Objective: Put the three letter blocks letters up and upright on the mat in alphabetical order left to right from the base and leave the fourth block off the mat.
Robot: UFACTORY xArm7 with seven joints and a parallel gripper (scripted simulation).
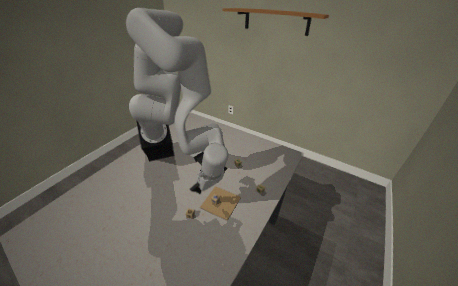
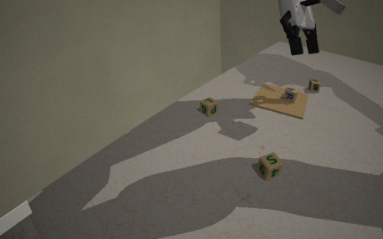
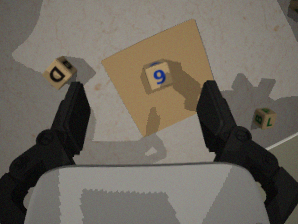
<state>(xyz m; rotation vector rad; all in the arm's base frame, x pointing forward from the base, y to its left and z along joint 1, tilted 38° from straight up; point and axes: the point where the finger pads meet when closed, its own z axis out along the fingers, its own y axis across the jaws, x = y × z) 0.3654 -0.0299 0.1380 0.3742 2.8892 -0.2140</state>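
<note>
My hand is 40 mm short of the tan mat, 30 mm to the right of it and 140 mm above it. Also, from my hand: wooden block (10 mm behind, 300 mm to the left, 120 mm below).
</note>
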